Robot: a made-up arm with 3 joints. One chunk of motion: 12 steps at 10 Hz.
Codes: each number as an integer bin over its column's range. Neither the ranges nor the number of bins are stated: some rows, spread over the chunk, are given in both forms.
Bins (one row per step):
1: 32 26 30 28 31 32
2: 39 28 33 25 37 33
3: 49 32 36 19 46 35
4: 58 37 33 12 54 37
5: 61 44 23 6 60 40
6: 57 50 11 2 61 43
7: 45 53 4 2 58 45
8: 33 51 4 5 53 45
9: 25 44 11 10 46 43
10: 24 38 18 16 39 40
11: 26 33 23 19 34 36
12: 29 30 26 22 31 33
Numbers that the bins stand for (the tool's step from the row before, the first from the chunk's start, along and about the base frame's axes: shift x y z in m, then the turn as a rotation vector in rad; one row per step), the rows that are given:
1: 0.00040 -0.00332 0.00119 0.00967 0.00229 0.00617
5: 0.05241 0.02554 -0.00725 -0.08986 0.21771 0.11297
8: 0.00219 0.03676 -0.03017 -0.09438 0.16571 0.17971
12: -0.00498 0.00310 -0.00363 -0.01748 0.00229 0.01952
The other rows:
2: 0.01295 -0.00011 0.00481 -0.00390 0.04686 0.01952
3: 0.03089 0.00630 0.00843 -0.03105 0.11371 0.04622
4: 0.04703 0.01432 0.00481 -0.06271 0.17314 0.07292
6: 0.04524 0.03516 -0.02173 -0.10795 0.22514 0.15302
7: 0.02371 0.03997 -0.03017 -0.10795 0.20286 0.17971
9: -0.01216 0.02554 -0.02173 -0.07176 0.11371 0.15302
10: -0.01395 0.01592 -0.01329 -0.04462 0.06171 0.11297
11: -0.01037 0.00790 -0.00725 -0.03105 0.02457 0.05957

